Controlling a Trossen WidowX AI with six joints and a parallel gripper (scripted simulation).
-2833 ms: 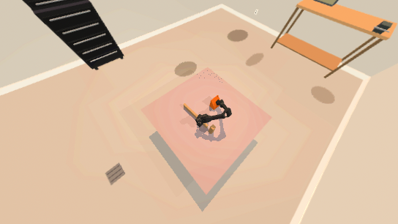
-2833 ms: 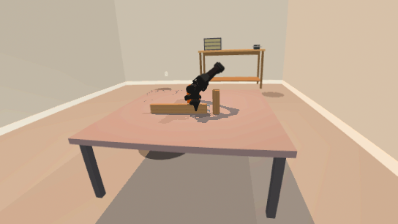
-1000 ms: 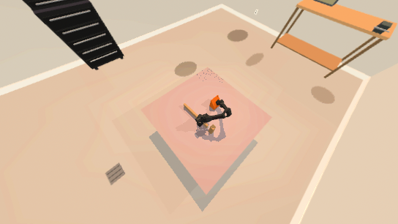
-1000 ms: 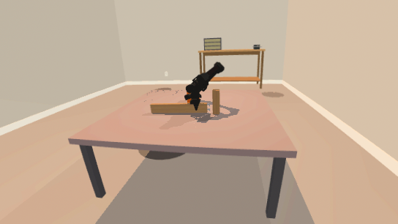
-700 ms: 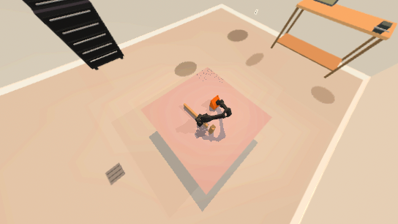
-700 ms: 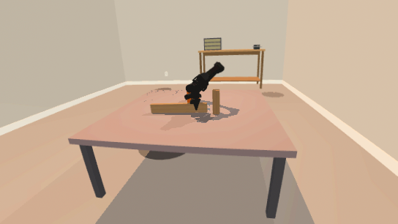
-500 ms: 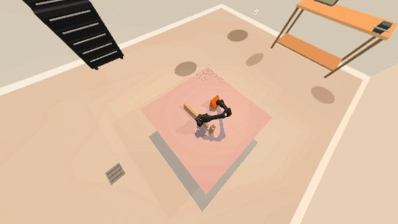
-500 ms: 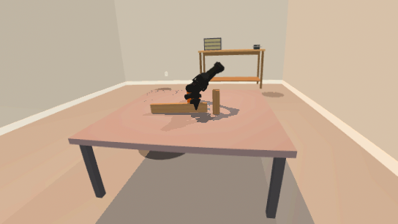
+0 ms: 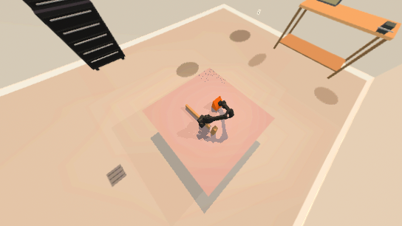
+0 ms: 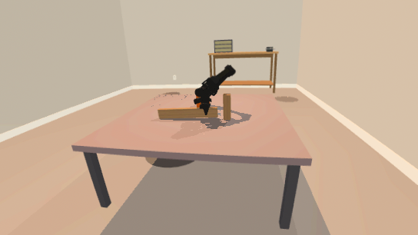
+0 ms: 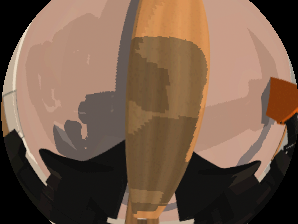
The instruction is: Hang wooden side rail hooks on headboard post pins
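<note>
Now: the headboard post 10 mm ahead of my gripper tip, 150 mm to the left of it and 60 mm above it.
</note>
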